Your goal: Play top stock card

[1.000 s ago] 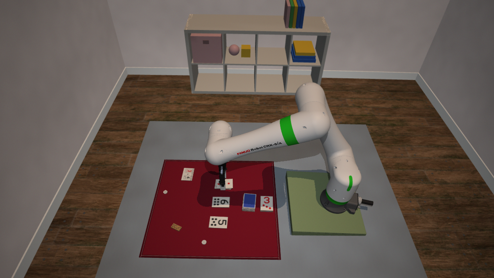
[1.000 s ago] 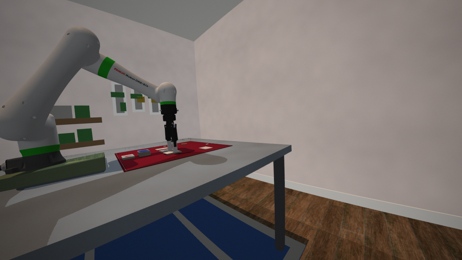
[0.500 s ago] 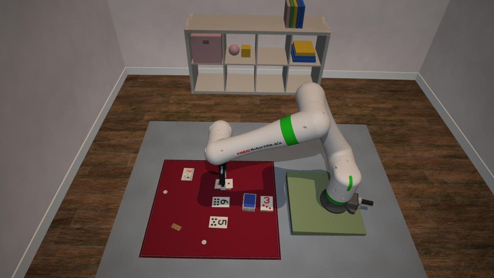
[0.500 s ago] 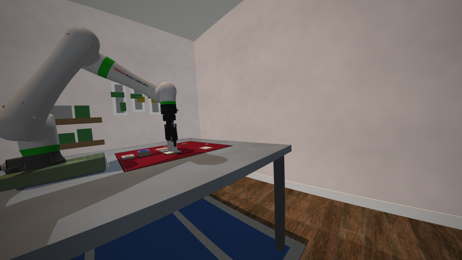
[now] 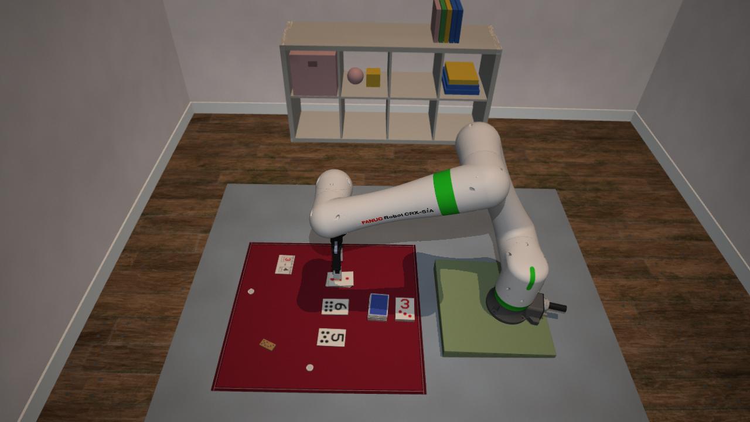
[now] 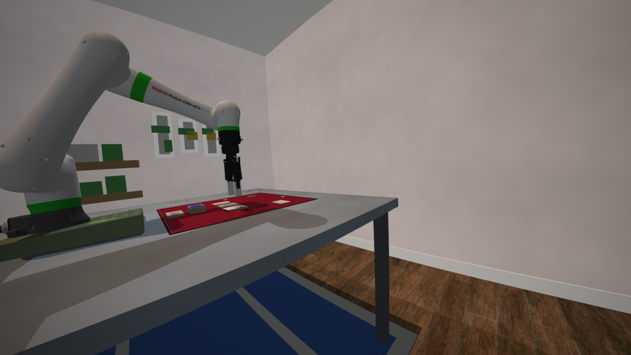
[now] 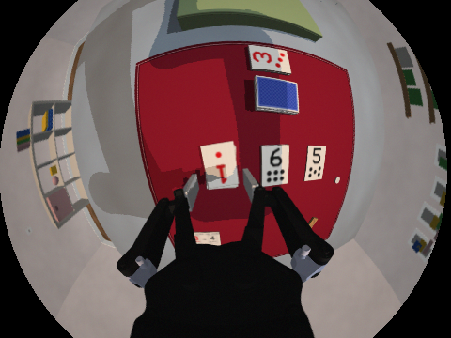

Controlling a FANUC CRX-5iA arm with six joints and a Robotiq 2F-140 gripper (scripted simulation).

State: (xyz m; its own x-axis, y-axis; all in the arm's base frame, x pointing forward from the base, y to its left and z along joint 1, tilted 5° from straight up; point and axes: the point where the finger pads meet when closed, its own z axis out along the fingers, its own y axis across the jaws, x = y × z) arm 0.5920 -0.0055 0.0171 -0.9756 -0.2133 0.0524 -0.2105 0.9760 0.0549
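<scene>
Right now my hand is 120 mm to the right of the black 6 card, 90 mm above it and 20 mm past it. From my hand the other things lie so: red card cloth (130 mm to the left, 100 mm below, 10 mm ahead); then small card (210 mm ahead, 90 mm below, 30 mm to the right); then black 5 card (230 mm to the left, 90 mm below, 40 mm behind).
</scene>
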